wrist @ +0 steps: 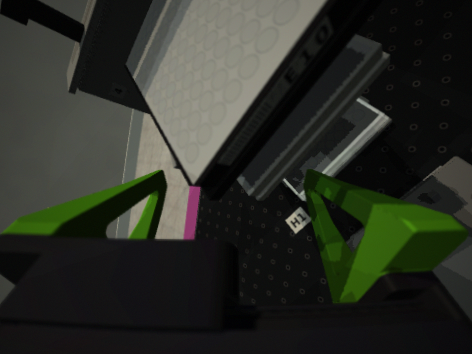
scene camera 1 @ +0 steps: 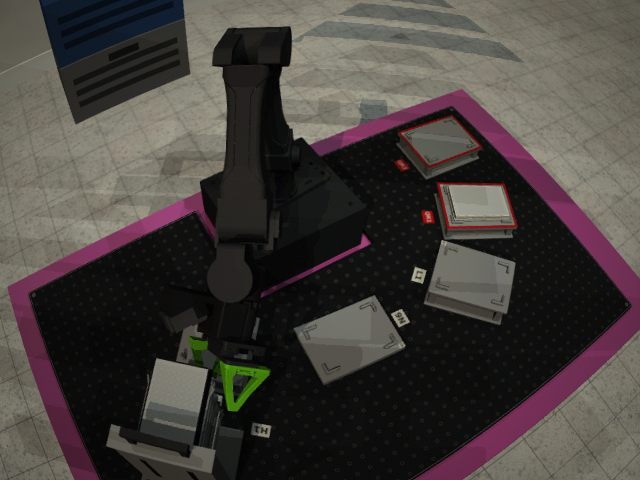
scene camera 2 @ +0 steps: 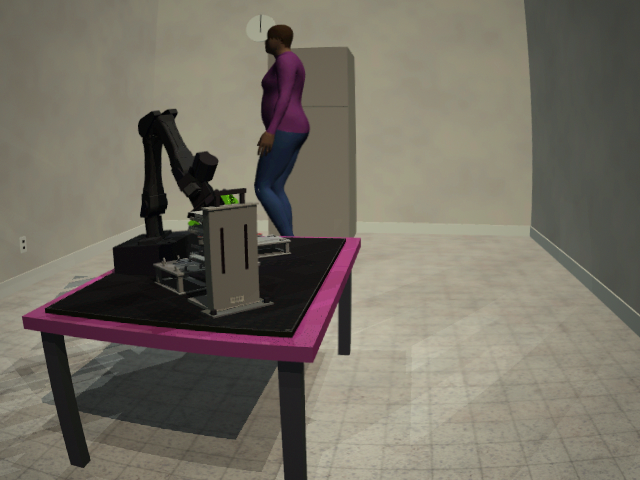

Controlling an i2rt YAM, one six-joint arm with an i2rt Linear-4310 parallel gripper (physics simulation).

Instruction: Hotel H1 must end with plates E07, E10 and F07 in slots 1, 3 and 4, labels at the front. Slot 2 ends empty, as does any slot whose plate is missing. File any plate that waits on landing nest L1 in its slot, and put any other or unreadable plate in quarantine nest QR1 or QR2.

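Pixels of known places: gripper, fingertip midpoint: [wrist: 235, 177] [scene camera 1: 218, 399]; arm's base, link origin: [scene camera 1: 278, 193] [scene camera 2: 155, 238].
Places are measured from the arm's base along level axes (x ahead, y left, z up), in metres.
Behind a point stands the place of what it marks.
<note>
Hotel H1 [scene camera 1: 199, 457] @[x 0.390, y -0.415, z 0.164 m] [scene camera 2: 235, 258] @[x 0.362, y -0.462, z 0.035 m] [wrist: 107, 65] @[x 0.372, y -0.411, z 0.147 m] stands at the mat's lower left in scene camera 1. Plate E10 [scene camera 1: 174, 395] @[x 0.288, y -0.390, z 0.138 m] [wrist: 215, 75] @[x 0.272, y -0.366, z 0.138 m] lies in its upper part, label facing my wrist camera; a slot mark 4 shows beside it, but I cannot tell its slot surely. Below it are grey shelf edges and a pale-rimmed piece [wrist: 345, 155] @[x 0.248, y -0.354, z 0.026 m], unlabelled to my eye. My gripper [scene camera 1: 216, 379] @[x 0.306, y -0.335, z 0.084 m] [scene camera 2: 211, 210] [wrist: 235, 177] @[x 0.306, y -0.335, z 0.084 m] is open and empty, fingers just in front of E10's label side. L1 [scene camera 1: 473, 279] @[x 0.353, y 0.188, z -0.043 m] and QR2 [scene camera 1: 439, 139] @[x 0.047, y 0.411, z -0.053 m] hold no plate. QR1 [scene camera 1: 512, 219] @[x 0.306, y 0.376, z -0.053 m] holds a pale plate [scene camera 1: 478, 201] @[x 0.231, y 0.335, z -0.038 m], label unreadable.
Nest N6 [scene camera 1: 348, 338] @[x 0.284, y -0.060, z -0.081 m] bears no plate and lies between the hotel and L1. Another nest [scene camera 1: 184, 351] @[x 0.155, y -0.319, z -0.033 m] [scene camera 2: 178, 268] @[x 0.162, y -0.292, z -0.033 m] stands close behind the hotel, partly hidden by the arm. The H1 card [scene camera 1: 260, 430] @[x 0.330, y -0.291, z -0.093 m] [wrist: 298, 220] @[x 0.330, y -0.290, z -0.092 m] lies beside the hotel. A person [scene camera 2: 284, 98] stands beyond the table.
</note>
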